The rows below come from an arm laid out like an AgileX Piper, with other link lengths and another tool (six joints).
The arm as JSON. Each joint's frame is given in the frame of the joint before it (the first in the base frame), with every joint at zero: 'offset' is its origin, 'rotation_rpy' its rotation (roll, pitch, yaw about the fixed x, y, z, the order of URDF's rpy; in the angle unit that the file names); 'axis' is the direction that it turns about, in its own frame. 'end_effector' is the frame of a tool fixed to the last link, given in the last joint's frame.
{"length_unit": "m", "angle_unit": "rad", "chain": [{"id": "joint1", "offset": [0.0, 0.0, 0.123], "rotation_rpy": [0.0, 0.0, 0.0], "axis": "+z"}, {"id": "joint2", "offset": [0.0, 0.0, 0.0], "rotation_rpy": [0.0, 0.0, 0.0], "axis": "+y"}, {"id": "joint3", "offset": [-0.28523, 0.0, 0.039], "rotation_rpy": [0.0, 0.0, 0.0], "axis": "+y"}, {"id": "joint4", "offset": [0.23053, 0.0, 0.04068], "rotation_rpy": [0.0, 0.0, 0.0], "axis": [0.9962, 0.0, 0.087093]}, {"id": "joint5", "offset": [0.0, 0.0, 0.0], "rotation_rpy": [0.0, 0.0, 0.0], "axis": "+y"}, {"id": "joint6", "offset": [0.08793, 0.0, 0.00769], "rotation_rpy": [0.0, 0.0, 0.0], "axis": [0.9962, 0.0, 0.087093]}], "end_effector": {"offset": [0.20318, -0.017, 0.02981], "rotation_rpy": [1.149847, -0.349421, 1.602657]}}
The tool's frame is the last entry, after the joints.
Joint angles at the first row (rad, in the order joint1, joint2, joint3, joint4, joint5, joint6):
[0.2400 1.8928 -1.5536 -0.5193 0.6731 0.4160]
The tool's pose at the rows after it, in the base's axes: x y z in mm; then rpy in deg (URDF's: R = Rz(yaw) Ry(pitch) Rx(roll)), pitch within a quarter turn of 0, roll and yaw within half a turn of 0:
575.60, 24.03, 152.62, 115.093, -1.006, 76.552
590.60, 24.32, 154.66, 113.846, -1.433, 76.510
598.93, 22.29, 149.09, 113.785, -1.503, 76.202
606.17, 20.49, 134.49, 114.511, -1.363, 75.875
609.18, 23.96, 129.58, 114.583, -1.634, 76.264
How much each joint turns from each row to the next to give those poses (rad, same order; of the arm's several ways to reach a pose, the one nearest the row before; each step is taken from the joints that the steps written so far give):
[-0.0106 0.0430 -0.0717 -0.0107 -0.0087 0.0107]
[-0.0060 0.0406 -0.0534 -0.0059 -0.0105 0.0024]
[-0.0074 0.0331 -0.0298 -0.0007 -0.0052 0.0012]
[-0.0072 0.0430 -0.0225 0.0002 -0.0083 0.0033]
[0.0012 0.0134 -0.0033 0.0034 -0.0129 0.0000]

